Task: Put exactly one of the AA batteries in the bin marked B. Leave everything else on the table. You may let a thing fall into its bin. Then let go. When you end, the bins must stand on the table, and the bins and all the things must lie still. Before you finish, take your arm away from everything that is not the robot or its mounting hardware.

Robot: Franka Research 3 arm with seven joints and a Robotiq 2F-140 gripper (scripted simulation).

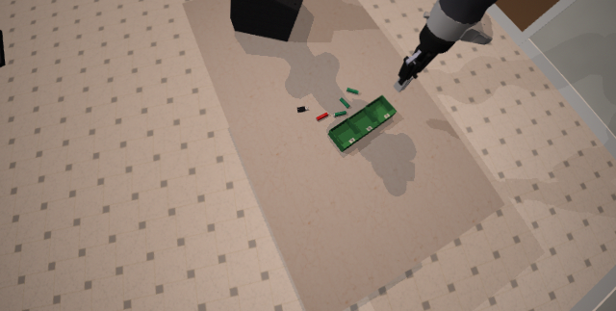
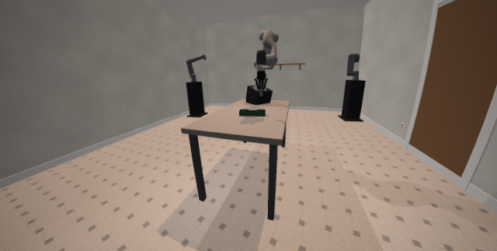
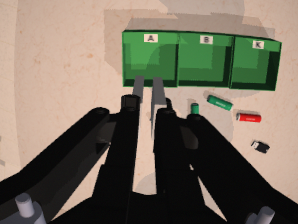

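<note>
The green AA battery lies 10 cm behind my hand, 9 cm to the right of it and 21 cm below it. The rest, counted from my hand: black part: 16 cm behind, 24 cm to the right, 22 cm below; red cell: 10 cm behind, 20 cm to the right, 21 cm below; green bin: 1 cm ahead, 9 cm to the right, 20 cm below.
</note>
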